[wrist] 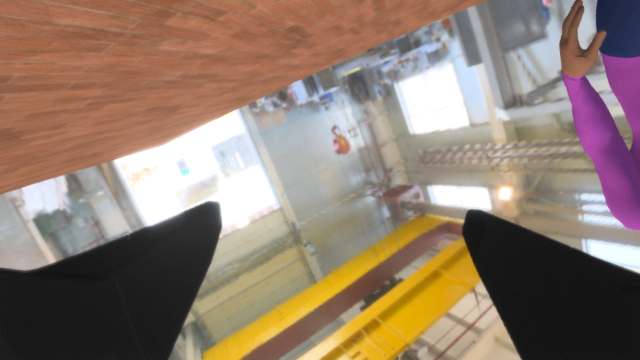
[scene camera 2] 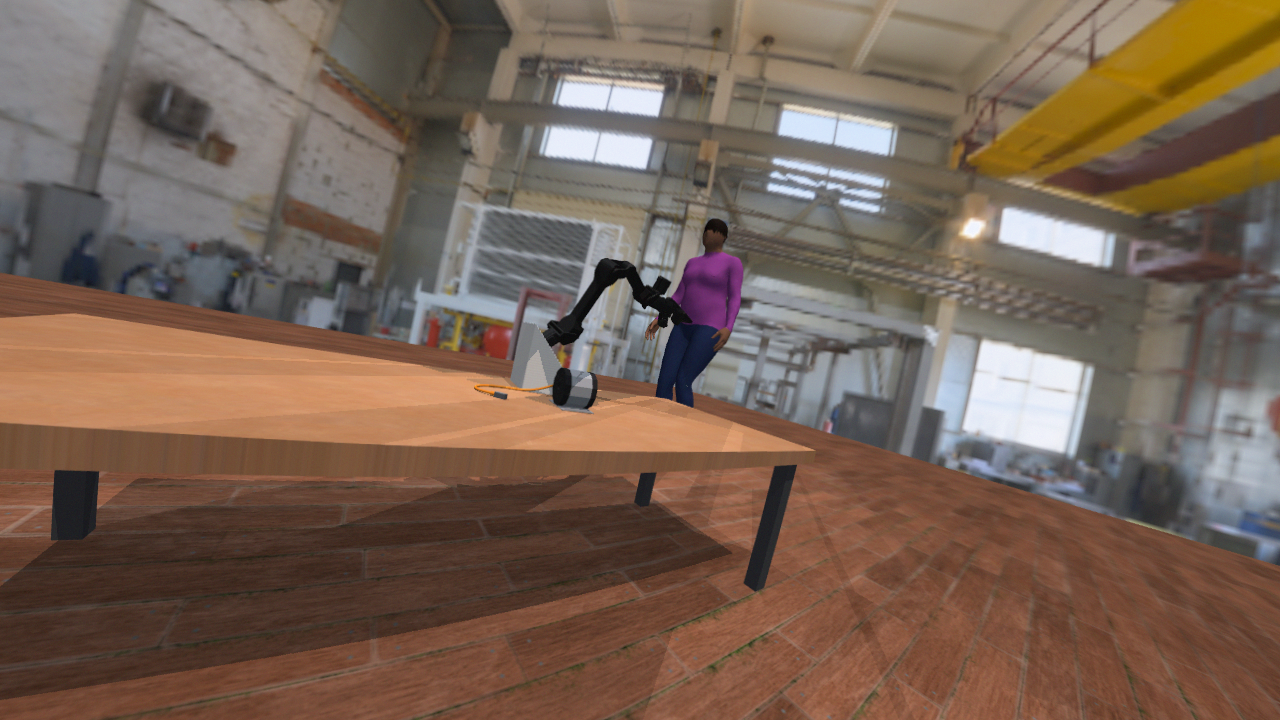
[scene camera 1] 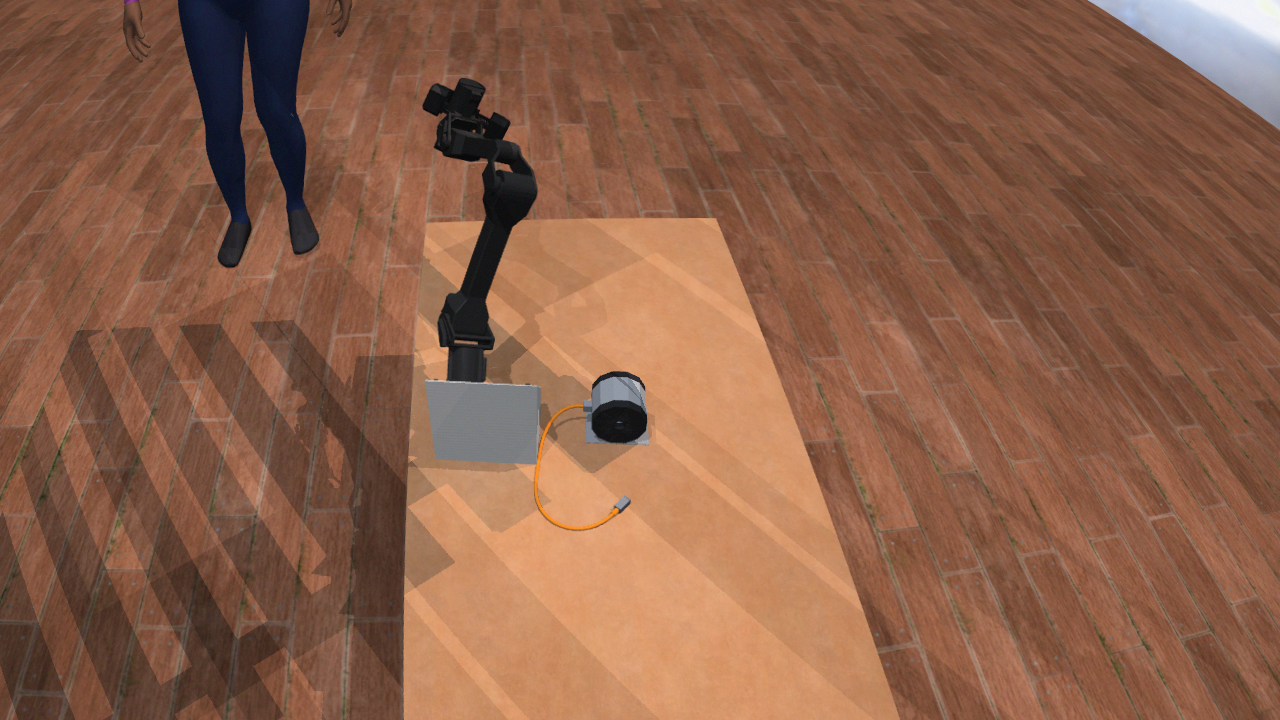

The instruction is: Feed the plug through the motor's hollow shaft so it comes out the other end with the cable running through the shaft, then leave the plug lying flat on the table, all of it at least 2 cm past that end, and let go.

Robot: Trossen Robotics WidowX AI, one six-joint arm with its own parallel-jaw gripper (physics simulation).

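Frame: origin at the arm's base, x ahead, y left, z up, level; metres.
Where they show: gripper, fingertip midpoint: (wrist: 345, 217) (scene camera 2: 688, 318); arm's base, link origin: (scene camera 2: 539, 344) (scene camera 1: 464, 382).
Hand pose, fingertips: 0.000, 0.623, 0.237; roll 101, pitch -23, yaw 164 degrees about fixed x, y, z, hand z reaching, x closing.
Note:
Each offset is from my fingertips to the top centre of the thing, as dx, dy, dz. "pt": to the spot under its first point. Level surfaces: height alone.
The motor @[+0.278, -0.604, -0.276] (scene camera 1: 617, 398) (scene camera 2: 580, 390), a silver cylinder with black end caps, lies on its side on a small base plate on the table @[dz -0.378] (scene camera 1: 680, 573) (scene camera 2: 268, 385). A dark opening shows in the middle of its near cap. The orange cable @[pt +0.126, -0.722, -0.373] (scene camera 1: 537, 474) (scene camera 2: 528, 389) leaves the motor's left side and curves over the table to the grey plug @[+0.271, -0.797, -0.364] (scene camera 1: 622, 504) (scene camera 2: 500, 394), which lies outside the shaft, in front of the motor in scene camera 1. My gripper (wrist: 345, 217) is open and empty, raised high and well away from the motor and plug, which do not show in the wrist view.
A grey upright panel (scene camera 1: 485, 422) (scene camera 2: 526, 358) stands by the arm's base, left of the motor in scene camera 1. A person (scene camera 1: 246, 98) (scene camera 2: 708, 291) (wrist: 600, 145) in a purple top stands beyond the table, near the raised arm.

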